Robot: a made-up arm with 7 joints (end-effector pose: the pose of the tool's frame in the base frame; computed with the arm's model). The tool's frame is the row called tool.
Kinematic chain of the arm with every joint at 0, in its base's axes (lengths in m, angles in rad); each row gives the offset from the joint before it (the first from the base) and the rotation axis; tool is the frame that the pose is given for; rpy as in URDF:
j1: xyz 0 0 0.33 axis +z
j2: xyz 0 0 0 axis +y
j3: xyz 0 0 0.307 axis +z
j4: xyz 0.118 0 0 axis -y
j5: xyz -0.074 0 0.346 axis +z
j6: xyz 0 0 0 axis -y
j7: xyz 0.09 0 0 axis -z
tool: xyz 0 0 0 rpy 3.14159 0 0
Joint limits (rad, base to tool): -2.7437..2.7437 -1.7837..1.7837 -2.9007..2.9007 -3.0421..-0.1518 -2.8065..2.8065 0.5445..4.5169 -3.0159..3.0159
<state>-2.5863 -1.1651 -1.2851 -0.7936 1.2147 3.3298 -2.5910</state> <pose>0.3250 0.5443 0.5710 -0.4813 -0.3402 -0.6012 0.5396</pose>
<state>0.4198 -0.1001 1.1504 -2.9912 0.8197 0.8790 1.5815</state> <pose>-0.0331 0.2186 0.2370 0.4833 -0.1734 -0.3502 0.7834</pose>
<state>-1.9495 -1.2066 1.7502 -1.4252 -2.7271 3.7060 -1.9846</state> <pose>0.5078 0.1943 0.3594 0.7801 -0.3614 0.5025 0.0916</pose>
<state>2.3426 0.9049 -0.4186 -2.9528 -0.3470 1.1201 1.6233</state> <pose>0.0449 0.1081 0.1006 0.1986 0.0225 0.4025 0.8933</pose>
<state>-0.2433 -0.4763 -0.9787 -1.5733 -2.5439 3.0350 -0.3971</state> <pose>0.0399 -0.3858 0.7424 0.4951 0.3179 -0.2914 0.7543</pose>
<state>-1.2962 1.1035 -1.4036 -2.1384 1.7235 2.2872 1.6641</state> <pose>-0.4488 -0.2678 0.3696 0.8399 0.4755 -0.2612 0.0151</pose>
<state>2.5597 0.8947 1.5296 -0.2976 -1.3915 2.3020 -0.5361</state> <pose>-0.5342 0.1594 0.8257 0.1279 -0.7659 -0.2707 0.5690</pose>
